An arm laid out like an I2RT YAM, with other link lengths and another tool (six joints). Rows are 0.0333 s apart.
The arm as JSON. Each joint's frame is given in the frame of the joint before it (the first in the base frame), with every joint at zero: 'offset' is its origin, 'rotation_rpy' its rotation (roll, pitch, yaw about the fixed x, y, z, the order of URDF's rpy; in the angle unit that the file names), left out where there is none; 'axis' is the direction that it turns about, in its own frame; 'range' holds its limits. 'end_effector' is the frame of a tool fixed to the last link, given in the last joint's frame.
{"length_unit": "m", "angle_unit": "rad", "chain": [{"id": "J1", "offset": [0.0, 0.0, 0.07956], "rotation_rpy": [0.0, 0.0, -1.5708], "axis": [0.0, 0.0, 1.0], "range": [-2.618, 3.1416]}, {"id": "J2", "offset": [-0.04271, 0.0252, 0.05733], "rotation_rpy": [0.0, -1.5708, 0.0], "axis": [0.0, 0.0, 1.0], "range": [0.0, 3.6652]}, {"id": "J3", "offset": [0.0, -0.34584, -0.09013], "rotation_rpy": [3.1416, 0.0, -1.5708], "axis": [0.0, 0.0, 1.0], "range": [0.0, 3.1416]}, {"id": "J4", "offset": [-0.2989, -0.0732, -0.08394], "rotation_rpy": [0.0, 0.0, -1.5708], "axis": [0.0, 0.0, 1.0], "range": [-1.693, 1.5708]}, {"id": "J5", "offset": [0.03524, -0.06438, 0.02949], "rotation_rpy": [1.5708, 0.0, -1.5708], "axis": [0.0, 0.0, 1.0], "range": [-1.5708, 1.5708]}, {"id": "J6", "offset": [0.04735, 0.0, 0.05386], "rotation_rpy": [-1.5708, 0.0, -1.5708], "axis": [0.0, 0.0, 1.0], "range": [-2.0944, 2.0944]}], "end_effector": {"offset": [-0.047, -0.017, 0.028], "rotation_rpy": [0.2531, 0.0, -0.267]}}
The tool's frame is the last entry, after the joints.
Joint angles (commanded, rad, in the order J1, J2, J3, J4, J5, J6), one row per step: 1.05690 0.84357 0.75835 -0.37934 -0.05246 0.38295; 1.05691 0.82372 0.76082 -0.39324 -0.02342 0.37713; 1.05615 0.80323 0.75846 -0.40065 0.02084 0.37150; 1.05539 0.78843 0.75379 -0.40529 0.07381 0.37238; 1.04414 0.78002 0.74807 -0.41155 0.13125 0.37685; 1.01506 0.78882 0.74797 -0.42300 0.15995 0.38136; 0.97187 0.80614 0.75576 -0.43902 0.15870 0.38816; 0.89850 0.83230 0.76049 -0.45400 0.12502 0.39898; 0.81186 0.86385 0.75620 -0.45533 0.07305 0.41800; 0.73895 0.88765 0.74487 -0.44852 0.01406 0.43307; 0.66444 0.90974 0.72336 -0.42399 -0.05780 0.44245; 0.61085 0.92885 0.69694 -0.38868 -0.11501 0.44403; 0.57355 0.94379 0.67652 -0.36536 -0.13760 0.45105; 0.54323 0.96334 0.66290 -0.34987 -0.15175 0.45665; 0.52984 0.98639 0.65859 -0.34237 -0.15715 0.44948; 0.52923 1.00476 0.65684 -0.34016 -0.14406 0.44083; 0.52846 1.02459 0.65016 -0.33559 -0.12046 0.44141
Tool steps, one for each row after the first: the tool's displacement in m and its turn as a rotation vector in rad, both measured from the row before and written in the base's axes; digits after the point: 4 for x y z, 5 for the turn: -0.0009 -0.0065 0.0037 -0.00138 -0.02002 -0.02342; 0.0000 -0.0074 0.0026 -0.00264 -0.02648 -0.03815; 0.0007 -0.0069 0.0009 -0.00597 -0.02178 -0.04900; 0.0025 -0.0077 -0.0007 -0.01292 -0.01626 -0.06508; 0.0051 -0.0053 -0.0021 -0.02130 0.00280 -0.05683; 0.0064 -0.0038 -0.0014 -0.01694 0.01884 -0.04516; 0.0099 -0.0047 -0.0048 -0.01279 0.04142 -0.04913; 0.0117 -0.0049 -0.0088 0.00166 0.05568 -0.05196; 0.0091 -0.0043 -0.0096 0.01264 0.05111 -0.03167; 0.0094 -0.0042 -0.0119 0.02450 0.04593 -0.02052; 0.0076 -0.0026 -0.0118 0.02141 0.02875 -0.00778; 0.0050 -0.0037 -0.0093 0.00846 0.02127 -0.02308; 0.0048 -0.0031 -0.0081 0.00115 0.02252 -0.02230; 0.0044 -0.0006 -0.0054 -0.01155 0.01495 -0.00478; 0.0028 -0.0001 -0.0037 -0.02123 0.00682 -0.00542; 0.0022 -0.0010 -0.0058 -0.02384 0.01157 -0.01921
